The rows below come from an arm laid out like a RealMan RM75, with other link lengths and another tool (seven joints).
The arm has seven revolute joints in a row. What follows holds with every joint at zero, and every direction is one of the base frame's.
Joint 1 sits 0.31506 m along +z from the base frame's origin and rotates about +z.
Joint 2 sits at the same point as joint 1 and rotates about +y.
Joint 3 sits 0.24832 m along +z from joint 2 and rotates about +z.
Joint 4 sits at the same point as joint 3 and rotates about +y.
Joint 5 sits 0.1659 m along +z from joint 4 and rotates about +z.
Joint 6 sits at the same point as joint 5 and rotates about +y.
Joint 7 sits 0.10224 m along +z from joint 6 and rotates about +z.
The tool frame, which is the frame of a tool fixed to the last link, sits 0.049 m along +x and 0.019 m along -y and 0.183 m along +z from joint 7; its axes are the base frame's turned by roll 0, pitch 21 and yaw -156.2 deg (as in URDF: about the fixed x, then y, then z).
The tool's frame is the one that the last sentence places.
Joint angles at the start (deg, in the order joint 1, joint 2, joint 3, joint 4, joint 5, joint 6, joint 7):
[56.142, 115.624, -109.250, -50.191, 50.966, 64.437, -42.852]
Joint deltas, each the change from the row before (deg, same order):
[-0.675, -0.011, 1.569, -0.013, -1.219, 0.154, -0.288]
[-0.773, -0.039, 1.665, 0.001, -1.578, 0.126, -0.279]
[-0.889, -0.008, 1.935, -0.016, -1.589, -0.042, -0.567]
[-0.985, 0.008, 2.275, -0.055, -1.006, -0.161, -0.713]
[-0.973, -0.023, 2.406, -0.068, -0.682, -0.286, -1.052]
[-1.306, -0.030, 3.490, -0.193, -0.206, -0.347, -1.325]
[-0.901, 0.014, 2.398, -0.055, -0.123, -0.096, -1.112]
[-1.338, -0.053, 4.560, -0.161, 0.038, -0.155, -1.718]
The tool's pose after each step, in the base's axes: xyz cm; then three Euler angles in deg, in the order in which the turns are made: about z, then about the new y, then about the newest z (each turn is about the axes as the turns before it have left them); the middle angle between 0 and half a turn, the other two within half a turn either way. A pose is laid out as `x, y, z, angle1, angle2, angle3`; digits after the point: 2 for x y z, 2 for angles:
23.77, 37.34, -10.45, 72.49, 157.54, 102.68
24.34, 37.76, -9.94, 72.35, 156.34, 103.13
24.89, 38.24, -9.42, 72.79, 155.08, 104.12
25.24, 38.64, -9.05, 74.33, 154.01, 106.69
25.49, 39.09, -8.70, 76.41, 152.98, 109.70
25.58, 39.60, -8.34, 79.94, 151.62, 115.07
25.74, 39.86, -8.07, 81.84, 150.75, 118.15
25.81, 40.53, -7.49, 85.39, 148.74, 124.07

